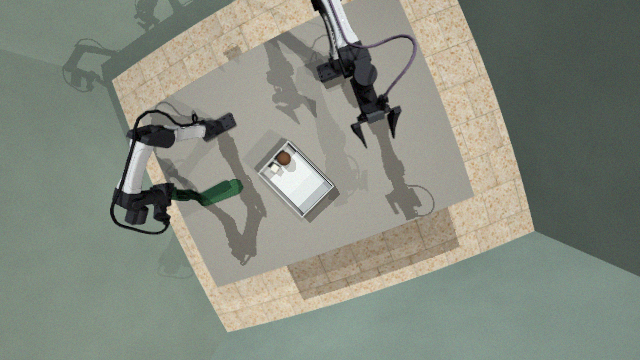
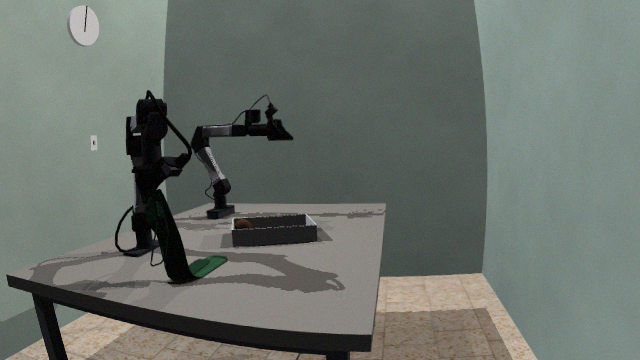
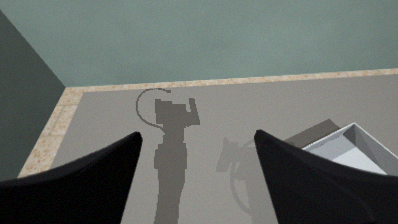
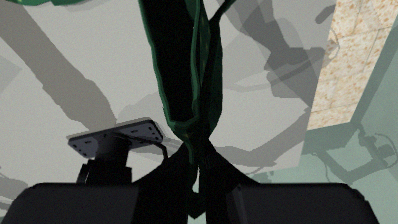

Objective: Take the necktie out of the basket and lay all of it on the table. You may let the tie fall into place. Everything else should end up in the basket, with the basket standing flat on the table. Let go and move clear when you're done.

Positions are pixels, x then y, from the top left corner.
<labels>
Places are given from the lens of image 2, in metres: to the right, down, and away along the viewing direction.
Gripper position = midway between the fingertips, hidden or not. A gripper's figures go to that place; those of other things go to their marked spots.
my right gripper [image 2: 145, 204]: -0.48, 0.07, 0.92
basket [image 2: 301, 228]: -0.07, 0.17, 1.30
green necktie [image 2: 158, 215]: -0.42, 0.09, 0.89
The marked spots on the basket and the green necktie are 0.55 m apart.
</labels>
